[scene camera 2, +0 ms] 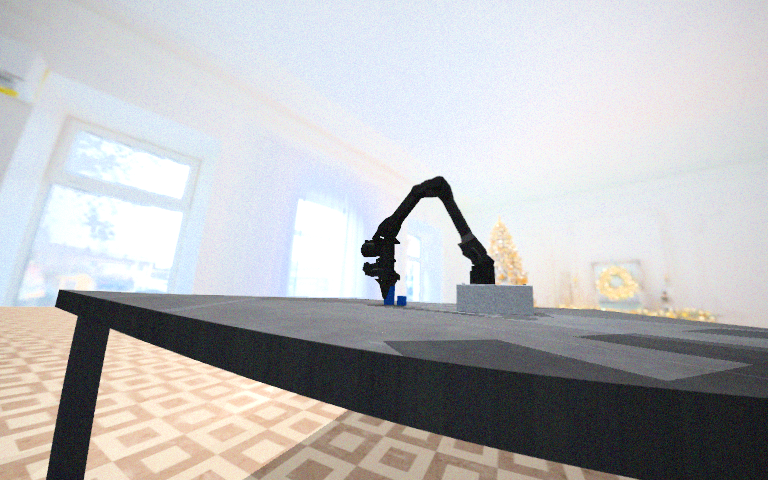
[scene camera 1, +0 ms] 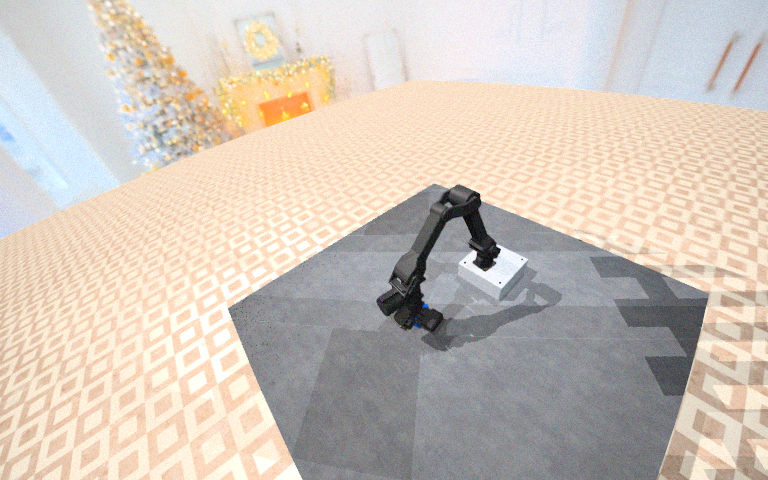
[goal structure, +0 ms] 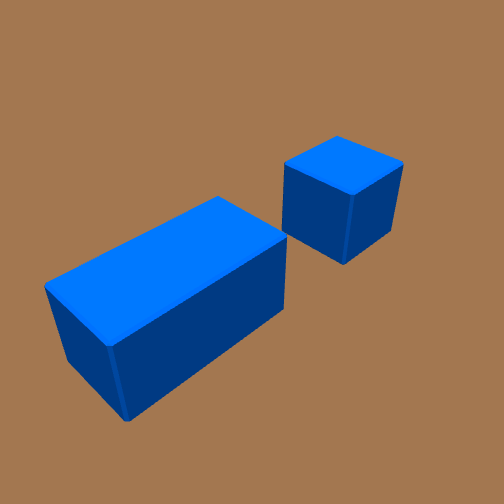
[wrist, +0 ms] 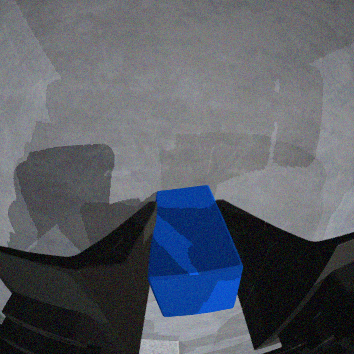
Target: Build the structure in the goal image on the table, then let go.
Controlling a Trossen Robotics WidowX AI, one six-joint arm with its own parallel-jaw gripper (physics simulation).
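Places are measured from the arm's base along level axes (x back, y right, z up), in centimetres.
Pixels of known places: gripper, fingertip midpoint: [scene camera 2: 385,299] [scene camera 1: 415,322] [wrist: 185,207]; arm's base at its link origin: [scene camera 2: 483,286] [scene camera 1: 484,263].
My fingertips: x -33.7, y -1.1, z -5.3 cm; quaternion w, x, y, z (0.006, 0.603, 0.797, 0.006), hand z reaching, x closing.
Ahead of a thing's pixels: the offset from my fingertips to its top centre. Level surfaces: height alone.
A tall blue block {dx +1.2, dy +0.5, dz +4.7 cm} [scene camera 1: 417,322] [scene camera 2: 390,296] [wrist: 195,240] stands upright, its base at about table level. My gripper [scene camera 2: 386,294] [wrist: 185,208] points down and is shut on this block, with a finger against each side. A smaller blue block {dx +5.0, dy +2.8, dz +1.4 cm} [scene camera 1: 424,306] [scene camera 2: 401,300] sits low on the grey table {dz -1.9 cm} [scene camera 1: 481,407] [scene camera 2: 283,325], on the arm-base side of the tall block. The arm covers much of both blocks in scene camera 1. The smaller block cannot be made out in the wrist view, and any contact between the two is unclear.
The arm's base stands on a white box [scene camera 1: 492,272] [scene camera 2: 494,298] on the table. The arm arches from the box to the blocks. Shadows of the arm fall across the table top. Patterned floor [scene camera 1: 141,339] surrounds the table.
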